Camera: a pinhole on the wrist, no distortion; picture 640 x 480 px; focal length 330.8 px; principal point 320.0 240.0 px. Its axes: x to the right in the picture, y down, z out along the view. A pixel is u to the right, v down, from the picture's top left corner.
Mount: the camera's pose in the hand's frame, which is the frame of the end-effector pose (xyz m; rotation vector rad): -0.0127 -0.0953 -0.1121 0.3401 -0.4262 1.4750
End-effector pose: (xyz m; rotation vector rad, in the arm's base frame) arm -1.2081 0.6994 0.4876 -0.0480 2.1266 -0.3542
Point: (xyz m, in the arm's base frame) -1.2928 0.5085 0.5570
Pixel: 62.4 84.0
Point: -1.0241 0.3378 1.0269
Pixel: outside the picture
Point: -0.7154 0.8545 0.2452
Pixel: outside the picture
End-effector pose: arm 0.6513 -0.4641 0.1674 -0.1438 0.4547 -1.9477
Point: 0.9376 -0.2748 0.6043
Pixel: 569.3 463.4
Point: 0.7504 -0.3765 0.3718
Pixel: 594.8 404.4
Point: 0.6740 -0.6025 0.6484
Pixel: 488.9 176.6
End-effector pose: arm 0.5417 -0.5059 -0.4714 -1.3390 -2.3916 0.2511
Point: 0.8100 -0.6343 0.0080
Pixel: behind the camera
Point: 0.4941 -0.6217 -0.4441
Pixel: 437.7 409.6
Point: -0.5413 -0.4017 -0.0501
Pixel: outside the picture
